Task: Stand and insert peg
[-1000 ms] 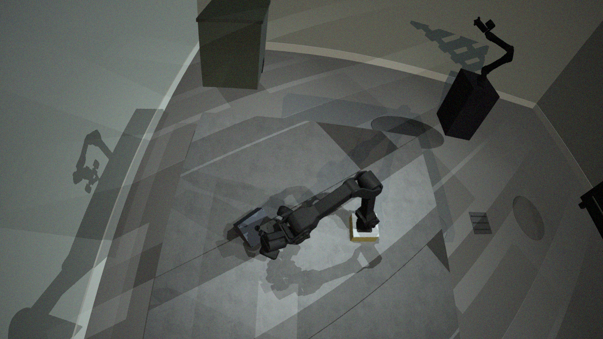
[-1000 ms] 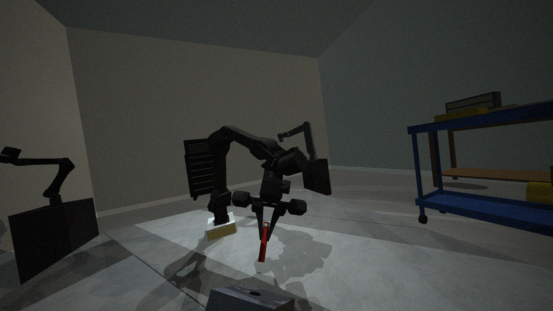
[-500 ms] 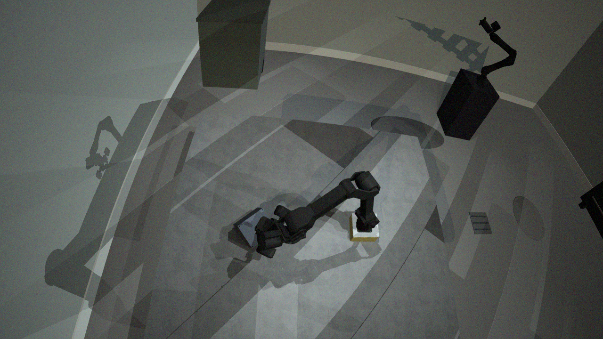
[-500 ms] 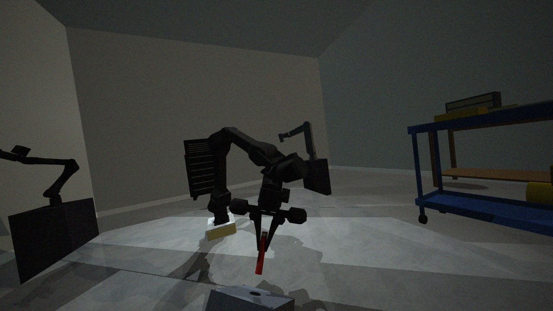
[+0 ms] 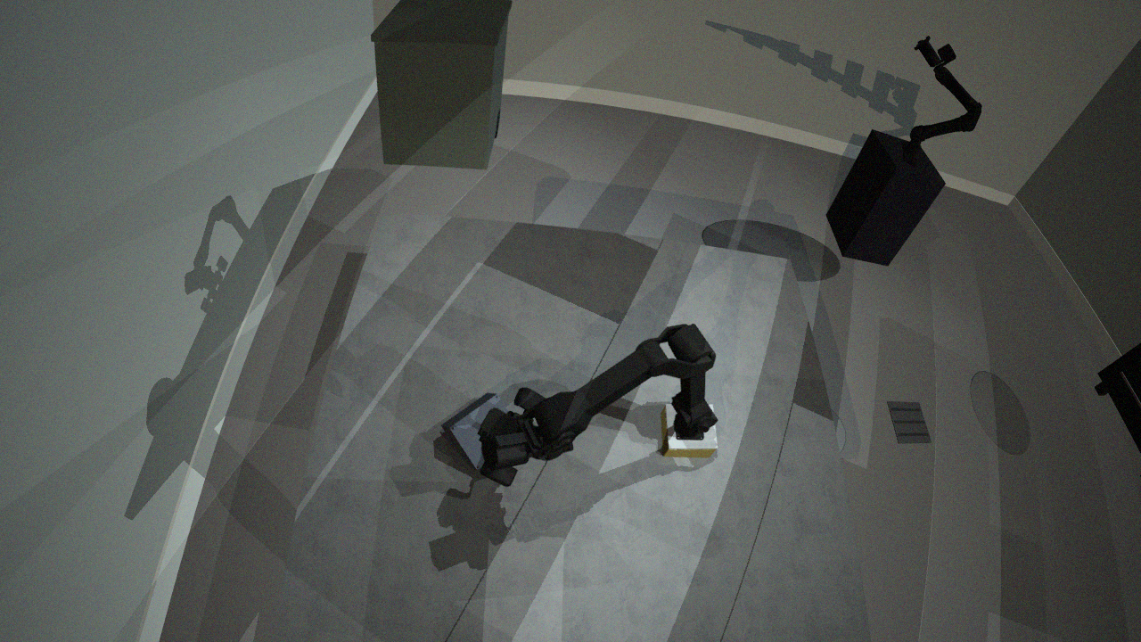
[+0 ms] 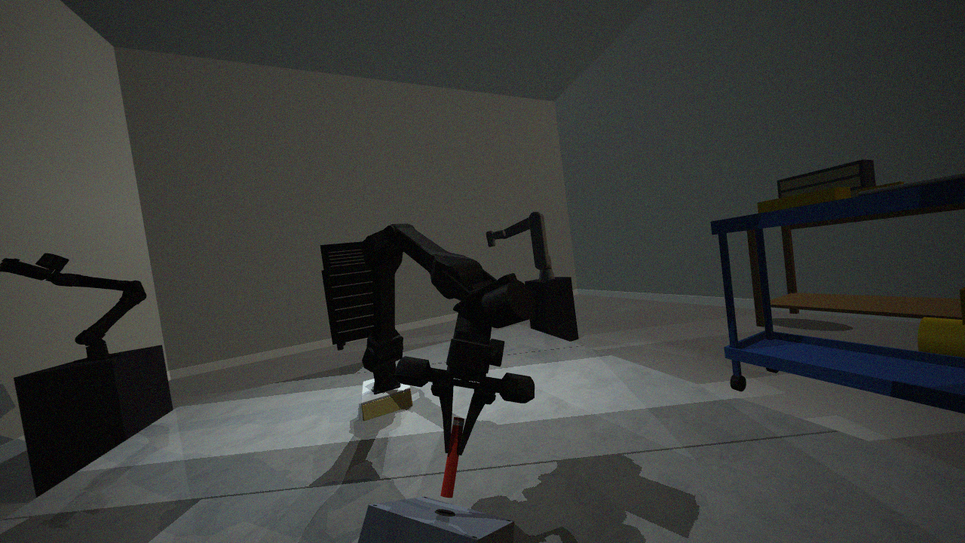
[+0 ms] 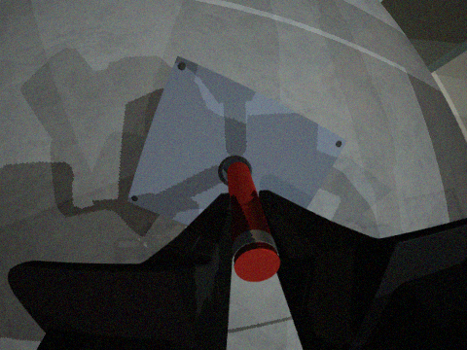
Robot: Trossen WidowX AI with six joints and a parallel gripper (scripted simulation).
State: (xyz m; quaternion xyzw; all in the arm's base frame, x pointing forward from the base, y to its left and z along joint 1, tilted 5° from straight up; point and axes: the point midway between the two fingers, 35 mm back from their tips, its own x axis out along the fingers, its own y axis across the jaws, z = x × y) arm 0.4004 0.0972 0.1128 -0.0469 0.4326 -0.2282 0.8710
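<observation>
Now: gripper tip 3 cm short of the sloped panel, 3 cm to the left of it and 7 cm above it. From my gripper tip the other things lie so: red peg (1 cm behind, 1 cm to the left, 1 cm above).
</observation>
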